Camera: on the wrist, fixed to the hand. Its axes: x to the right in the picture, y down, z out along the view.
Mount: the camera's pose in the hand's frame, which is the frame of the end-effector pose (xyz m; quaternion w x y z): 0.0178 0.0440 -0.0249 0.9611 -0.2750 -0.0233 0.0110
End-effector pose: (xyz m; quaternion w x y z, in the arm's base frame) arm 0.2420 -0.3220 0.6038 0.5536 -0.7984 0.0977 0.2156
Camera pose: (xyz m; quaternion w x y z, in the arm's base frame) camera 0.2463 -0.3598 0.5660 0.3124 -0.9135 0.0305 0.2588
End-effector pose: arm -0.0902 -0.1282 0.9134 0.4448 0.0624 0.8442 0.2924
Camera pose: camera -0.1272 -0.0965 0.9356 0.4611 -0.0463 0.7199 0.5166
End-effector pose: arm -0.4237 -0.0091 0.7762 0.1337 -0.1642 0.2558 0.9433
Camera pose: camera -0.4487 -0.0559 0.7685 0.0789 -0.1698 -0.0149 0.9822
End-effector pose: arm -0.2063 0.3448 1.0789 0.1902 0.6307 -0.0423 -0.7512
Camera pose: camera -0.1744 0.3025 1.0707 0.3635 0.5359 0.1546 -0.7462
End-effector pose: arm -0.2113 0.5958 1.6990 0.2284 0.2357 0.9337 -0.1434
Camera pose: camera -0.2120 0.6491 1.7044 0.3077 0.1706 0.9289 0.1160
